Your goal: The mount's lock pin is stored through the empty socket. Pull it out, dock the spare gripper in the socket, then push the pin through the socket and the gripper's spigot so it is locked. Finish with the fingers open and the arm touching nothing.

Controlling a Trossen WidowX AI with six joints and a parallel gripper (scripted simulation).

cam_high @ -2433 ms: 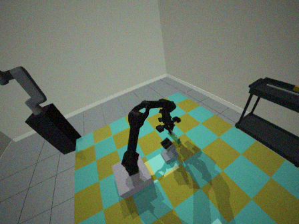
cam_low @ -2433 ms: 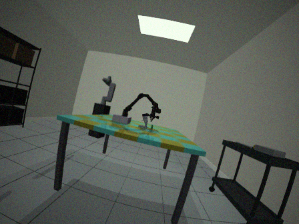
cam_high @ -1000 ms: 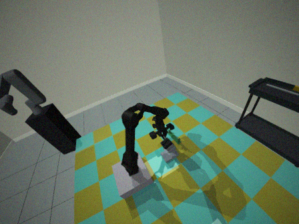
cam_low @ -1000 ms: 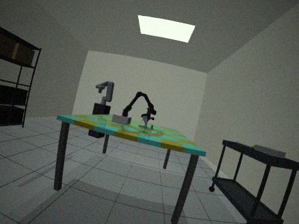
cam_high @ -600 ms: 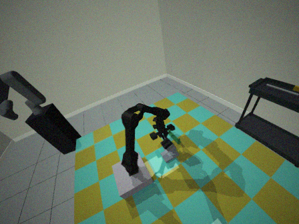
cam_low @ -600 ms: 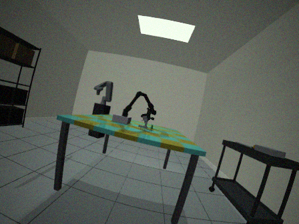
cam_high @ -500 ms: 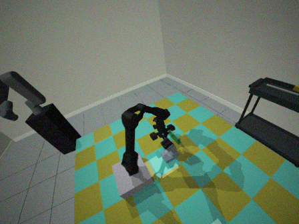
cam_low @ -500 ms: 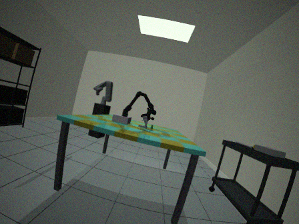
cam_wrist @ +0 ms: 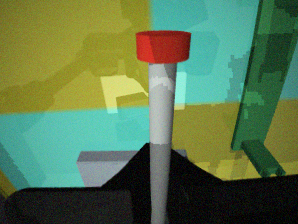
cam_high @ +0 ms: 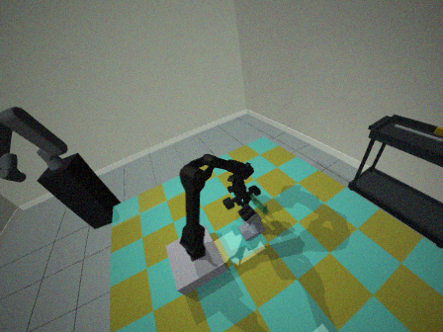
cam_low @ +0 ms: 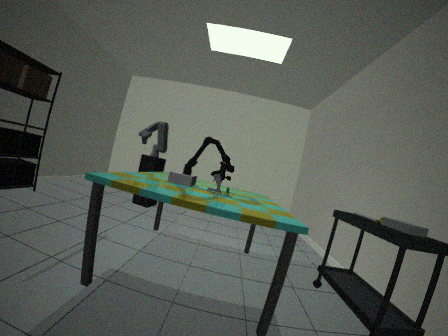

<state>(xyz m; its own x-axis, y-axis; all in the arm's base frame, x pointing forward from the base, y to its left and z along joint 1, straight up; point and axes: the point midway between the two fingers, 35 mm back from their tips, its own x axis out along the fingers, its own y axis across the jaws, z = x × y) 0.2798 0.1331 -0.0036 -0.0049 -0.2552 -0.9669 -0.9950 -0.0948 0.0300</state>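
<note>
My gripper tip is 80 mm to the left of the socket. Round my gripper tip: spare gripper (10 mm behind, 90 mm to the right, 80 mm above); then green stand (90 mm ahead, 30 mm to the left, 20 mm below).
</note>
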